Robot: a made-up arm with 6 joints.
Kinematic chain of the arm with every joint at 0, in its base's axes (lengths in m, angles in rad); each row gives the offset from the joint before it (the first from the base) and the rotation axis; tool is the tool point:
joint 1: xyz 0 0 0.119 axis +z
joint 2: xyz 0 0 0 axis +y
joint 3: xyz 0 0 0.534 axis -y
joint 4: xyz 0 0 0 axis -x
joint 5: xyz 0.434 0 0 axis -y
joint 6: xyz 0 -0.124 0 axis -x
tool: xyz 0 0 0
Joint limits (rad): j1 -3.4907..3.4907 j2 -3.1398..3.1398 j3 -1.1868..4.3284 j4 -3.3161..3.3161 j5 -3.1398..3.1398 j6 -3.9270..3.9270
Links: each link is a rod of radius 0.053 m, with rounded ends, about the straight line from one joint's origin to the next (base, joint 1, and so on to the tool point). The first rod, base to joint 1, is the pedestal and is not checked.
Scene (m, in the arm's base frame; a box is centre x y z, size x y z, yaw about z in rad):
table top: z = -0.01
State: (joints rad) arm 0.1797 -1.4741 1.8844 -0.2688 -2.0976 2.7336
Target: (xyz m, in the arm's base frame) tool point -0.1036 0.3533 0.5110
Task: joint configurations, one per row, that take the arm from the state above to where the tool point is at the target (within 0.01 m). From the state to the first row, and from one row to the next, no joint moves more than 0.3 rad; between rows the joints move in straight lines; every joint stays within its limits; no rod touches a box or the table.
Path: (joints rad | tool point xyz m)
1: -0.0535 -1.4936 1.5884 -0.3810 -2.0976 2.7336 | -0.9677 -0.0635 0.2321
2: -0.2867 -1.5132 1.2923 -0.4932 -2.0976 2.7336 | -0.9167 0.1564 0.3483
3: -0.5199 -1.5327 0.9963 -0.6055 -2.0976 2.7336 | -0.7867 0.3329 0.4466
4: -0.7531 -1.5523 0.7003 -0.7177 -2.0976 2.7336 | -0.6068 0.4407 0.5172
5: -0.9863 -1.5718 0.4043 -0.8299 -2.0976 2.7336 | -0.4125 0.4718 0.5534
6: -1.2195 -1.5914 0.1082 -0.9421 -2.0976 2.7336 | -0.2371 0.4351 0.5513
7: -1.4526 -1.6109 -0.1878 -1.0543 -2.0976 2.7336 | -0.1036 0.3533 0.5110

